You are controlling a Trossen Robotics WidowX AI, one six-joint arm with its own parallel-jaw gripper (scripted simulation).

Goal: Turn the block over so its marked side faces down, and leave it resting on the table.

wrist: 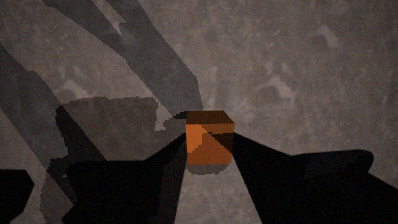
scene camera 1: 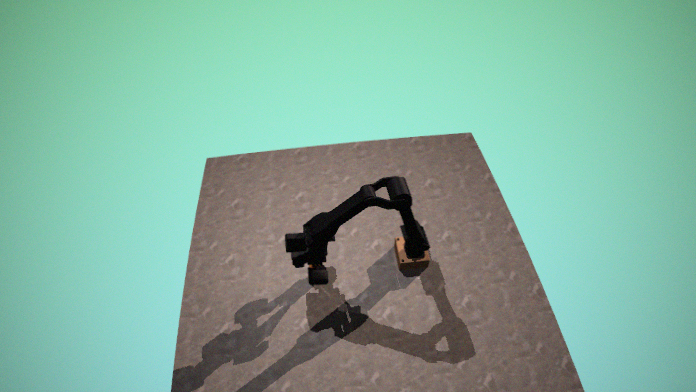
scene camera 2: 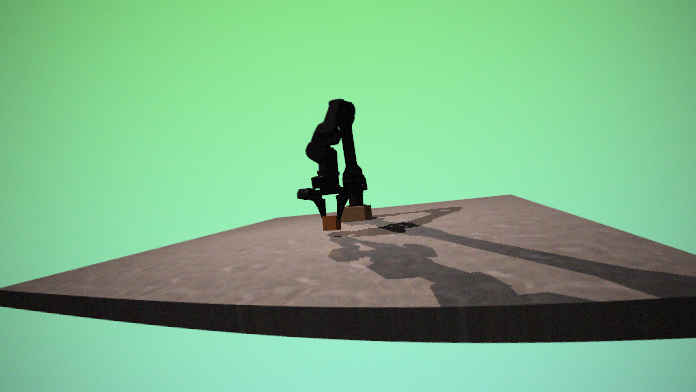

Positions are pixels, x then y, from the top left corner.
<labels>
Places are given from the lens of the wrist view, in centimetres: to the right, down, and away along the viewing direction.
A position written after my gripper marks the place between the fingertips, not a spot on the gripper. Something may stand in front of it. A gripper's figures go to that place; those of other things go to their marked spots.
my gripper point(wrist: 208, 136): 1, 2, 11
block point(wrist: 209, 134): 1, 2, 9
</labels>
